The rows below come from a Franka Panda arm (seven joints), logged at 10 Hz.
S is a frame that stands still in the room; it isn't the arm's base.
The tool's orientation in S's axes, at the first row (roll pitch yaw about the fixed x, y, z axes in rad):
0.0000 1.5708 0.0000
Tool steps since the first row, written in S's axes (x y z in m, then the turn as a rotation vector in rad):
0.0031 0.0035 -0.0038 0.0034 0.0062 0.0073
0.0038 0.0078 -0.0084 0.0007 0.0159 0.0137
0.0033 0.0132 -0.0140 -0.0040 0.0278 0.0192
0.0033 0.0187 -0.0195 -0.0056 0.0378 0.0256
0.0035 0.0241 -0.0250 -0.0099 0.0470 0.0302
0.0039 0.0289 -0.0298 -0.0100 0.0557 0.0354
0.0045 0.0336 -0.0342 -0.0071 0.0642 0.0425
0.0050 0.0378 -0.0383 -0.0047 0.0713 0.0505
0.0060 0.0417 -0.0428 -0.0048 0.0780 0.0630
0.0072 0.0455 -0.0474 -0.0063 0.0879 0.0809
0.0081 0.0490 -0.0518 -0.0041 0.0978 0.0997
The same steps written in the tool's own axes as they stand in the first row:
0.0038 0.0035 0.0031 -0.0073 0.0062 0.0034
0.0084 0.0078 0.0038 -0.0137 0.0159 0.0007
0.0140 0.0132 0.0033 -0.0192 0.0278 -0.0040
0.0195 0.0187 0.0033 -0.0256 0.0378 -0.0056
0.0250 0.0241 0.0035 -0.0302 0.0470 -0.0099
0.0298 0.0289 0.0039 -0.0354 0.0557 -0.0100
0.0342 0.0336 0.0045 -0.0425 0.0642 -0.0071
0.0383 0.0378 0.0050 -0.0505 0.0713 -0.0047
0.0428 0.0417 0.0060 -0.0630 0.0780 -0.0048
0.0474 0.0455 0.0072 -0.0809 0.0879 -0.0063
0.0518 0.0490 0.0081 -0.0997 0.0978 -0.0041

